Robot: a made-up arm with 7 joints.
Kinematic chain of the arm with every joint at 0, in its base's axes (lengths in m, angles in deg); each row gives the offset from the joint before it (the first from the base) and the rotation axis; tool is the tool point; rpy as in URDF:
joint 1: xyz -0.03 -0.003 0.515 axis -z
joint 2: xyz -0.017 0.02 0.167 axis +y
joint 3: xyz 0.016 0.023 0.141 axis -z
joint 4: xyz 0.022 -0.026 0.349 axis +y
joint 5: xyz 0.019 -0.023 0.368 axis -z
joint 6: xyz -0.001 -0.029 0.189 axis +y
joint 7: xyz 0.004 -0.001 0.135 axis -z
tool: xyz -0.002 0.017 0 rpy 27.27 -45.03 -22.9
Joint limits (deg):
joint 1: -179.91..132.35
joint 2: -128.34..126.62
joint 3: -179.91..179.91
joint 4: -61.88..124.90
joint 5: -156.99..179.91
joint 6: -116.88..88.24
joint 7: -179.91..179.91
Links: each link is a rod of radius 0.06 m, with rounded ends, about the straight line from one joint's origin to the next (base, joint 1, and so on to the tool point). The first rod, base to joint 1, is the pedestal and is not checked.
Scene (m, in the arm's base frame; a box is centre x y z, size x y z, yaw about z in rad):
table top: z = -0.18
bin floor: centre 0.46 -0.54 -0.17 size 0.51 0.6 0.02 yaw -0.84
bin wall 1: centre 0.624 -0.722 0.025 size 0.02 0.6 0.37 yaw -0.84
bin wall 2: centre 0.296 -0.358 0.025 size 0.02 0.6 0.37 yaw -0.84
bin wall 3: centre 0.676 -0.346 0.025 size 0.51 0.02 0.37 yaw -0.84
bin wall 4: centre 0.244 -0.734 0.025 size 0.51 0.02 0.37 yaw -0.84
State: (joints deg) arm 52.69 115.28 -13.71 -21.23 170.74 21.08 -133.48
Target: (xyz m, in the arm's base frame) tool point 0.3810 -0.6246 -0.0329
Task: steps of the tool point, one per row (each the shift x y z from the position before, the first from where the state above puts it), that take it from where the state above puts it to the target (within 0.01 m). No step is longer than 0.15 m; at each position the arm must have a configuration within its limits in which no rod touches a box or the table.
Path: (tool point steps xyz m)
1: 0.0493 0.0030 -0.0140
2: 0.0260 0.0126 -0.0113
3: 0.0009 0.0199 -0.0087
4: -0.0234 0.0268 -0.0053
5: -0.0463 0.0338 -0.0013
6: -0.0651 0.0433 0.0034
7: -0.0798 0.0551 0.0077
8: -0.0885 0.0697 0.0117
9: 0.0158 -0.0243 -0.0987
10: 0.0058 -0.0087 -0.1062
11: -0.0053 0.0080 -0.1099
12: -0.0163 0.0250 -0.1094

